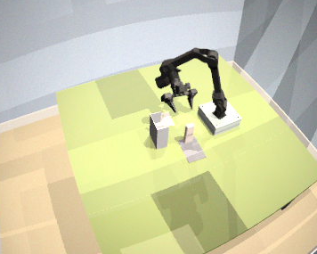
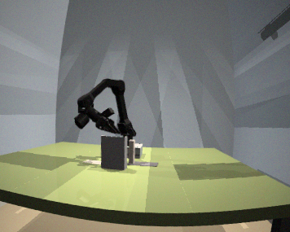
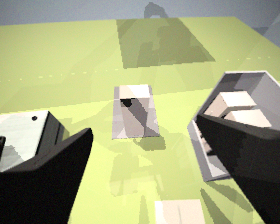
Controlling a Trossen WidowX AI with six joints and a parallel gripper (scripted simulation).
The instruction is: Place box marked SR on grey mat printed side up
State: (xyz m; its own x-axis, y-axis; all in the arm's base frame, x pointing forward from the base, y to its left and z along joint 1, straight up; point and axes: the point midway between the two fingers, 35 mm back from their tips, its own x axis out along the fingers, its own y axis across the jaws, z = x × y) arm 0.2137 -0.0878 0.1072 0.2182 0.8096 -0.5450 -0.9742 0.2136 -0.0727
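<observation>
My gripper tip is 15 cm above the grey mat, 13 cm to the right of it and 3 cm short of it. Round my gripper tip: white card (15 cm below, 12 cm to the right, 2 cm ahead).
</observation>
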